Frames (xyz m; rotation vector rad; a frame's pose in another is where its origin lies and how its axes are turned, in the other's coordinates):
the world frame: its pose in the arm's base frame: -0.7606 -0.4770 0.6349 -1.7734 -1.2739 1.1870
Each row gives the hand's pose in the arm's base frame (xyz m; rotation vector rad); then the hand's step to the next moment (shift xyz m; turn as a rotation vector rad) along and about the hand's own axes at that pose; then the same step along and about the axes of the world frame.
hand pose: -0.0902 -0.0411 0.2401 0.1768 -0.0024 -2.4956
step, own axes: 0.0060 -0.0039 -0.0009 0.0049 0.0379 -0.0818
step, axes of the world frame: -0.0007 -0.0008 0.0071 -0.0011 0.0902 0.0039
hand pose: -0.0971 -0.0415 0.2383 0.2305 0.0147 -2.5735
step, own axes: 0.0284 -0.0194 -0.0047 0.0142 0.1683 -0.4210
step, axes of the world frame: 0.0007 -0.0038 0.0345 0.0206 0.4525 0.0242
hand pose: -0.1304 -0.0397 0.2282 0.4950 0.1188 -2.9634
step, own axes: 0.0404 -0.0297 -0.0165 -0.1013 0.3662 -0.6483
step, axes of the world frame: 0.0284 0.0019 0.0444 -0.0490 0.7436 -0.0967
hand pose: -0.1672 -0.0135 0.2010 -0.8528 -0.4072 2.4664
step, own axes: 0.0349 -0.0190 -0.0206 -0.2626 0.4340 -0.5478
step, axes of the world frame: 0.0420 0.0083 0.0129 -0.2313 0.6905 -0.1648
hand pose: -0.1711 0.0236 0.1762 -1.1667 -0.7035 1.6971
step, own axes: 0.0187 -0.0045 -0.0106 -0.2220 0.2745 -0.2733
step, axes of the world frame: 0.0208 0.0041 -0.0057 -0.2138 0.3862 -0.0670
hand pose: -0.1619 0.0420 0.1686 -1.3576 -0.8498 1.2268
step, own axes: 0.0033 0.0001 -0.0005 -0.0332 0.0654 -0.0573
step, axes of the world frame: 0.0032 0.0002 -0.0008 -0.0308 0.0871 -0.0117
